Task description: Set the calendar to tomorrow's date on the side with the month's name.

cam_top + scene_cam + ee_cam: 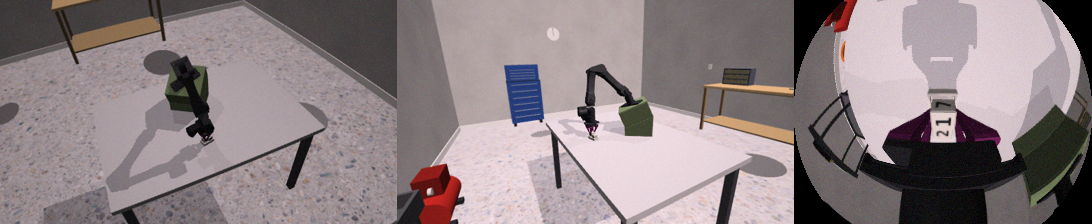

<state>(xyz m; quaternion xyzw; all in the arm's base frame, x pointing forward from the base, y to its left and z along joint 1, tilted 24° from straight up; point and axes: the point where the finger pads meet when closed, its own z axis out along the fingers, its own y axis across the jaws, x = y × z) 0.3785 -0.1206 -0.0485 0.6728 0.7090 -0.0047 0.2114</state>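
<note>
My gripper is now right at the white cube. Also, from my hand: calendar tray (20 mm to the left, 30 mm below).
</note>
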